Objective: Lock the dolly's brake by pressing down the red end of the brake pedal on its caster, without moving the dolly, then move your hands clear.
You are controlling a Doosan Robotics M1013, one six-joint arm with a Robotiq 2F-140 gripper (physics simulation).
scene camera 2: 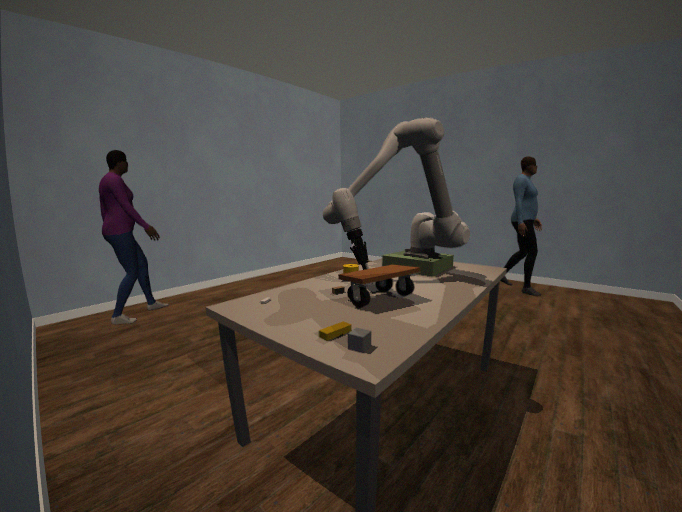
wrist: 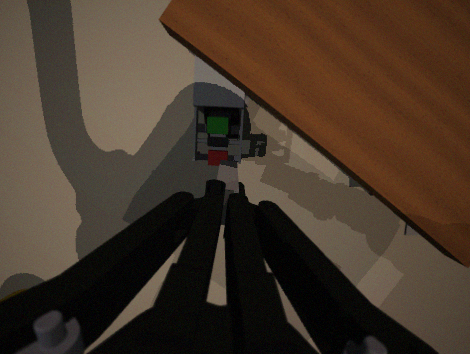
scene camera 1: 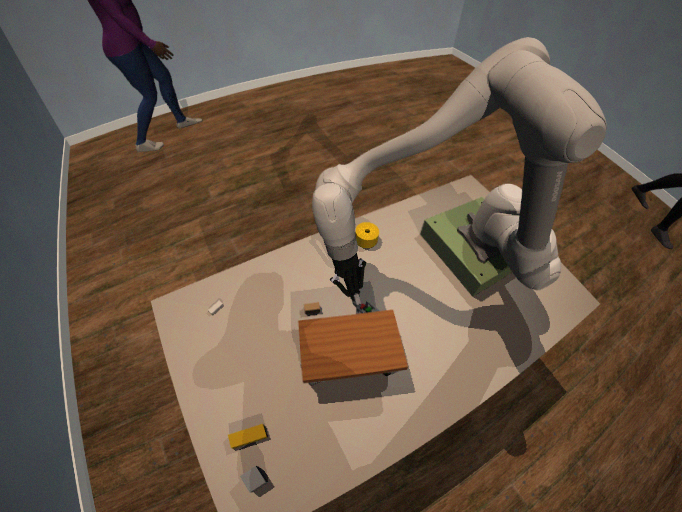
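Pixels of known places: gripper, fingertip midpoint: (wrist: 227,174) (scene camera 1: 357,305); arm's base, origin of the base link: (scene camera 2: 422,255) (scene camera 1: 485,240).
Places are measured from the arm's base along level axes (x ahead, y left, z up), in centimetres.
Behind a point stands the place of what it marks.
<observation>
The dolly has an orange-brown wooden deck (scene camera 1: 352,344) {y 22.4, x 67.7, z 4.8 cm} (scene camera 2: 380,273) {y 26.7, x 72.8, z 5.3 cm} (wrist: 350,90) {y 16.6, x 65.2, z 4.1 cm} and black caster wheels. A grey caster bracket (wrist: 218,95) {y 13.5, x 56.3, z 0.9 cm} sticks out past the deck's edge. On it the brake pedal's green end (scene camera 1: 368,308) {y 11.1, x 57.1, z 0.5 cm} (wrist: 217,125) {y 11.3, x 57.2, z 0.5 cm} lies nearer the deck and its red end (scene camera 1: 363,306) {y 9.1, x 57.9, z -1.0 cm} (wrist: 217,157) {y 8.8, x 58.1, z -1.0 cm} lies nearer the fingers. My gripper (scene camera 1: 356,302) {y 7.7, x 59.5, z -1.6 cm} (wrist: 227,174) {y 7.7, x 59.5, z -1.6 cm} is shut and empty, pointing down. Its fingertips are right beside the red end in the wrist view and overlap its lower right edge. Whether they touch it, and how far the pedal is tilted, I cannot tell.
A yellow spool (scene camera 1: 360,240) {y -19.9, x 46.2, z -4.8 cm} (scene camera 2: 350,268) {y -19.3, x 45.7, z -4.1 cm}, a small tan-topped block (scene camera 1: 312,306) {y 0.8, x 73.0, z -5.9 cm} (scene camera 2: 337,289) {y 1.8, x 74.6, z -6.4 cm}, a white piece (scene camera 1: 215,307) {y -10.9, x 106.0, z -7.4 cm} (scene camera 2: 265,300) {y -10.0, x 106.8, z -7.5 cm}, a yellow bar (scene camera 1: 247,436) {y 35.8, x 105.5, z -6.0 cm} (scene camera 2: 334,330) {y 37.3, x 107.5, z -6.0 cm} and a grey cube (scene camera 1: 254,479) {y 48.4, x 106.5, z -3.3 cm} (scene camera 2: 359,339) {y 50.2, x 109.1, z -4.3 cm} stand on the table. Two people are beyond it.
</observation>
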